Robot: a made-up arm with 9 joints.
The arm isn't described. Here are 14 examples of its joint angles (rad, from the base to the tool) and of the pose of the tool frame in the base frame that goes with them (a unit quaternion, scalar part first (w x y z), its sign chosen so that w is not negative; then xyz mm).
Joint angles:
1: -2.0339 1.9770 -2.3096 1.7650 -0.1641 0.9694 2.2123 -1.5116 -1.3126
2: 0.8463 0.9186 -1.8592 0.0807 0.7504 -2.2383 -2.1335 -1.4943 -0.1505
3: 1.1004 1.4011 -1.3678 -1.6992 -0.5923 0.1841 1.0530 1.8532 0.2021
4: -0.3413 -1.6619 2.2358 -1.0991 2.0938 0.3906 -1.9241 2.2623 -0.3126
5: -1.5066 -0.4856 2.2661 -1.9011 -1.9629 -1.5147 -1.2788 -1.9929 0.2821
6: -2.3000 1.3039 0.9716 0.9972 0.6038 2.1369 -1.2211 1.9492 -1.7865
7: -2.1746 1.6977 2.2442 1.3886 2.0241 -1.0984 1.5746 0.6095 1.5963
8: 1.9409 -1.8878 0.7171 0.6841 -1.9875 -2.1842 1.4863 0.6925 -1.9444
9: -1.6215 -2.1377 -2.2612 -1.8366 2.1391 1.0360 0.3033 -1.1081 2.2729
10: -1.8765 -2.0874 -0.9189 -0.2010 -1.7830 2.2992 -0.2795 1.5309 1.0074
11: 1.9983 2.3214 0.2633 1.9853 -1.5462 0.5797 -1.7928 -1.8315 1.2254
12: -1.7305 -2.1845 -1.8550 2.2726 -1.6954 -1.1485 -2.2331 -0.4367 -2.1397
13: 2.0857 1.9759 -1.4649 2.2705 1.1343 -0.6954 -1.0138 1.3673 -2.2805
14: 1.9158 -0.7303 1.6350 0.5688 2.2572 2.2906 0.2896 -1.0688 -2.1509
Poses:
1: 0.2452 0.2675 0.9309 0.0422 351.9 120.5 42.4
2: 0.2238 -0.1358 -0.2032 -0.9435 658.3 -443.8 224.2
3: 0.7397 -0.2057 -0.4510 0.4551 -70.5 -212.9 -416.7
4: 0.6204 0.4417 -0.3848 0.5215 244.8 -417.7 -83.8
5: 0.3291 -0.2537 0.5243 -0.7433 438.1 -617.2 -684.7
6: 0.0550 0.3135 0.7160 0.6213 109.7 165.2 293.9
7: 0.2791 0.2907 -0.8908 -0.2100 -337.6 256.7 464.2
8: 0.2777 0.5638 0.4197 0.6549 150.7 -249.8 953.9
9: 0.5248 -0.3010 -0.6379 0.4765 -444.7 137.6 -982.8
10: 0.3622 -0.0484 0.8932 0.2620 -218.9 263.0 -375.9
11: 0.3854 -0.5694 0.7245 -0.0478 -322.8 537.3 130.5
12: 0.7808 0.4951 0.1620 0.3449 62.8 50.4 -488.1
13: 0.4537 -0.3502 0.2790 0.7705 -225.1 -51.7 -104.7
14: 0.2293 0.0394 0.6067 -0.7601 165.4 -697.4 208.7
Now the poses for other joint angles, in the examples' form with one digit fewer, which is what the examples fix.
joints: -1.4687 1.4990 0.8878 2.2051 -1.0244 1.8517 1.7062 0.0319 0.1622
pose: 0.365 0.638 0.672 0.091 97 11 361
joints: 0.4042 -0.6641 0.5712 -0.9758 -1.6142 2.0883 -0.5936 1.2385 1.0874
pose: 0.624 0.601 -0.128 -0.482 550 -355 630
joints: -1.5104 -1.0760 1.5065 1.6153 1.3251 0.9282 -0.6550 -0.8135 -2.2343
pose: 0.665 -0.023 0.594 0.452 -180 -222 -490
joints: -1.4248 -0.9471 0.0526 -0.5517 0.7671 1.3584 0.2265 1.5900 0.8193
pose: 0.576 0.679 0.202 -0.409 363 -315 -332
